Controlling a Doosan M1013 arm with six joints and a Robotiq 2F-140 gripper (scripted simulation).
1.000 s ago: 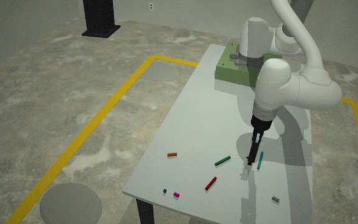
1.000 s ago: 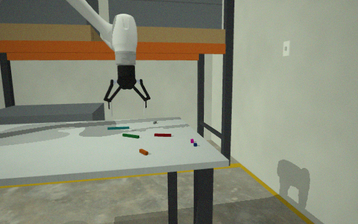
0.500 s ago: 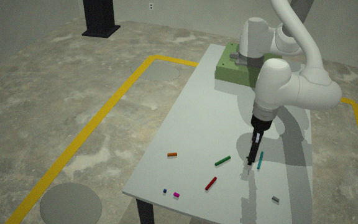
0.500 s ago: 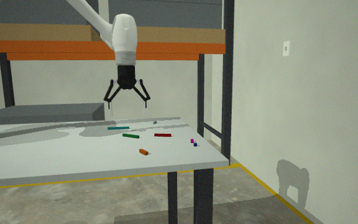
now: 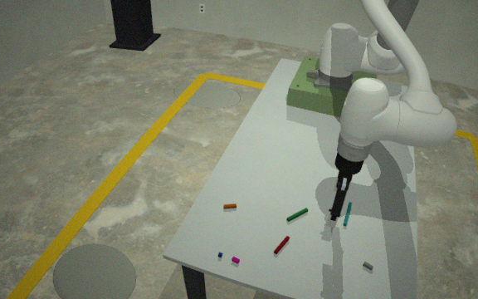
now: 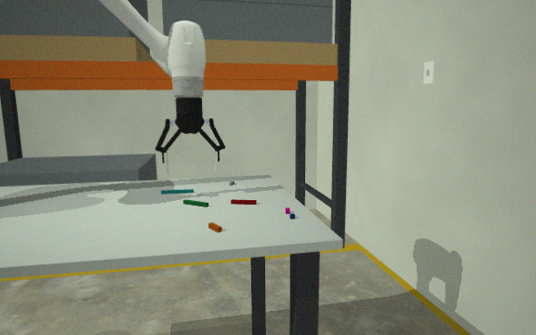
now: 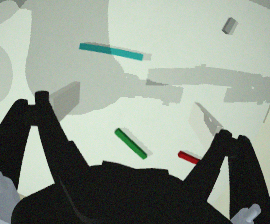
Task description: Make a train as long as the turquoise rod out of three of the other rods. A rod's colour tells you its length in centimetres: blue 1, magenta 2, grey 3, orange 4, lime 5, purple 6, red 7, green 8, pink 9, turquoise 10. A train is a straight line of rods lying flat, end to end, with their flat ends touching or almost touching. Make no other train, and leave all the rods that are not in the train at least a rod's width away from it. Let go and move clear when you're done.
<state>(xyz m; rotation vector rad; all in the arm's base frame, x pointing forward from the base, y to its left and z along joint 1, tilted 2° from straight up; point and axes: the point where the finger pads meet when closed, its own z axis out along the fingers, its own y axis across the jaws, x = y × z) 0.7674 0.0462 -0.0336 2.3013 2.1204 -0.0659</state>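
Now: hand 210 mm short of the blue rod, 300 mm to the left of it and 70 mm above it. Round my hand: green rod 110 mm to the right, 70 mm below; red rod 130 mm ahead, 130 mm to the right, 70 mm below; turquoise rod 40 mm behind, 60 mm to the left, 70 mm below.
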